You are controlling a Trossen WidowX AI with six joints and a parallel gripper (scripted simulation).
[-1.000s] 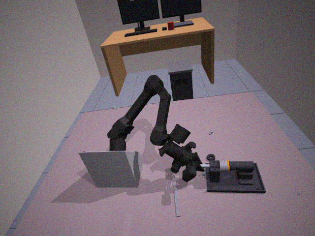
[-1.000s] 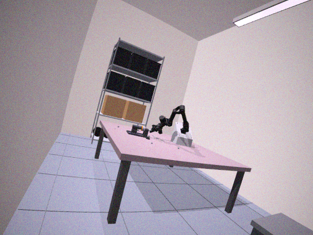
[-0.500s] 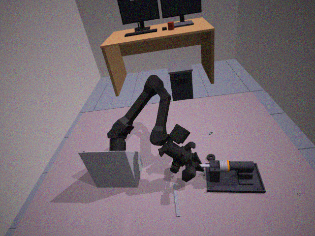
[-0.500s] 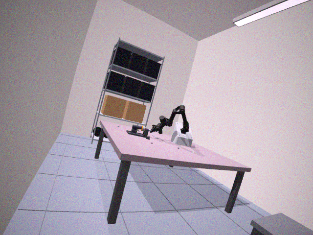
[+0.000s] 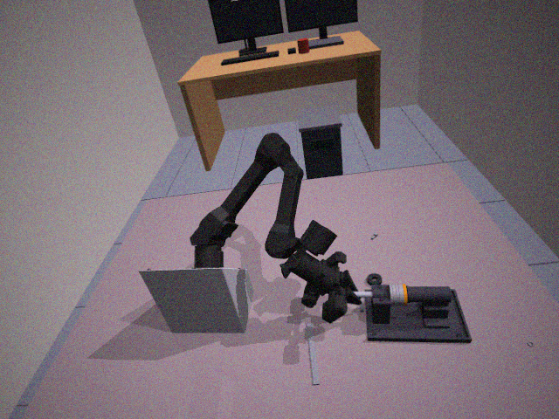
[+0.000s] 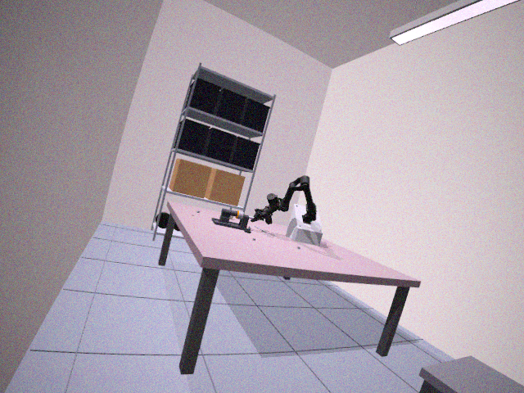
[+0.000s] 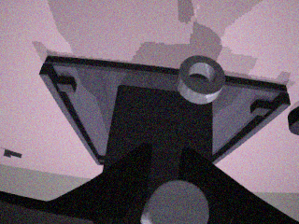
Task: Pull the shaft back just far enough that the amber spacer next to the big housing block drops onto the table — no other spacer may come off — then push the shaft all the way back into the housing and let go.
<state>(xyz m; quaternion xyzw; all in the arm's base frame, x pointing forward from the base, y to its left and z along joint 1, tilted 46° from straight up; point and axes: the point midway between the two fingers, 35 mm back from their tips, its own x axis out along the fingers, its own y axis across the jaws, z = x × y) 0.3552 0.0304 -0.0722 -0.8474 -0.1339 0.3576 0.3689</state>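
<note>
Right now my gripper tip is 60 mm short of the pale shaft and 20 mm below it. The rest, counted from my gripper tip: black ring knob: 120 mm to the left, 50 mm below, 50 mm ahead; then thin grey strip: 120 mm behind, 110 mm to the right, 50 mm below; then amber spacer: 100 mm ahead, 20 mm above.
</note>
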